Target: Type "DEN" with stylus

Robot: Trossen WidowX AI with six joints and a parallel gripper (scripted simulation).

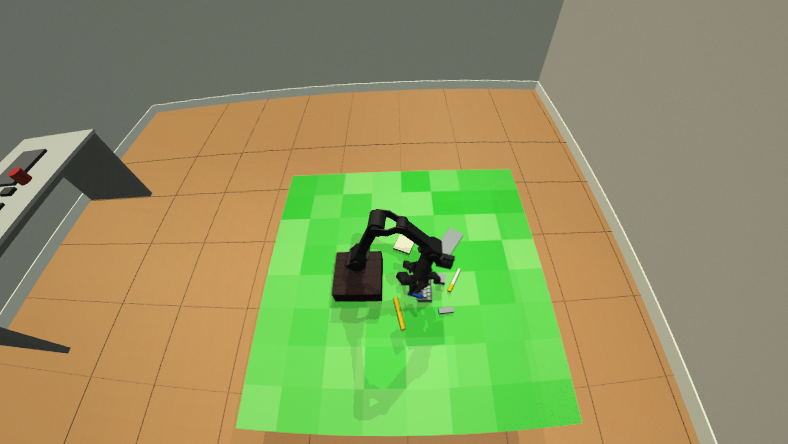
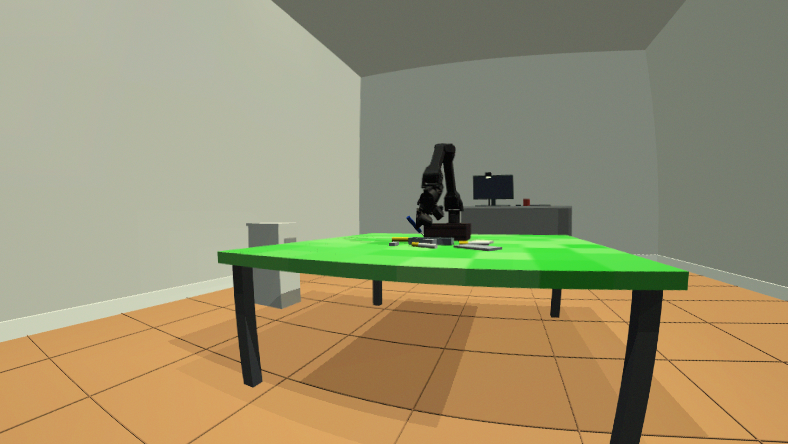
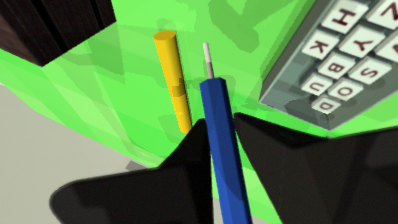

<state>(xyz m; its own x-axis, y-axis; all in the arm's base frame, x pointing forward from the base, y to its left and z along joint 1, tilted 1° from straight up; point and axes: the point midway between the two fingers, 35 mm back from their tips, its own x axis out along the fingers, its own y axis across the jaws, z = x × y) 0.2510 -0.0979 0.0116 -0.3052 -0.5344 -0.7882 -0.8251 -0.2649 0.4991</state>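
Now: the blue stylus 1 cm to the left of my gripper tip, 1 cm below it and 1 cm behind it. Round my gripper tip: pad (28 cm to the left, 6 cm below, 4 cm behind); then grey block (14 cm ahead, 6 cm below, 5 cm to the right); then yellow pencil (6 cm to the right, 6 cm below, 5 cm behind).
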